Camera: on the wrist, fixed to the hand. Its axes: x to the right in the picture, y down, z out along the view.
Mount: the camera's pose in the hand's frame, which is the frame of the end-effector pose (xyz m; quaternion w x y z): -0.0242 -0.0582 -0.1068 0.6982 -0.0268 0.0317 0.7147
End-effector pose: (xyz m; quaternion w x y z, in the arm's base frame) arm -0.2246 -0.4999 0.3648 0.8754 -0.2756 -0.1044 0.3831
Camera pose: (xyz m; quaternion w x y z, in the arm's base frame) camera -0.1634 -0.5928 0.3100 0.3333 -0.3027 0.1416 0.8816
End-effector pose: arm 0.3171 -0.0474 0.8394 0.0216 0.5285 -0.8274 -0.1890
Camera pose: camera 0.4033 -0.0785 0.9229 0.1905 -0.2169 -0.9496 -0.1219
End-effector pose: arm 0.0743 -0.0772 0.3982 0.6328 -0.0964 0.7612 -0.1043
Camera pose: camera -0.0255 -0.1224 0.4563 0.4896 0.4631 0.6232 0.3968
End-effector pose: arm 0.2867 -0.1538 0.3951 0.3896 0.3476 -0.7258 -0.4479
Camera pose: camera 0.4004 -0.1944 0.3669 0.6245 -0.2723 -0.7308 -0.0427
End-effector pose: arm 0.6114 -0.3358 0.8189 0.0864 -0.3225 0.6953 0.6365
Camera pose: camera 0.6937 -0.4270 0.8021 0.4253 -0.2493 -0.7016 -0.5146
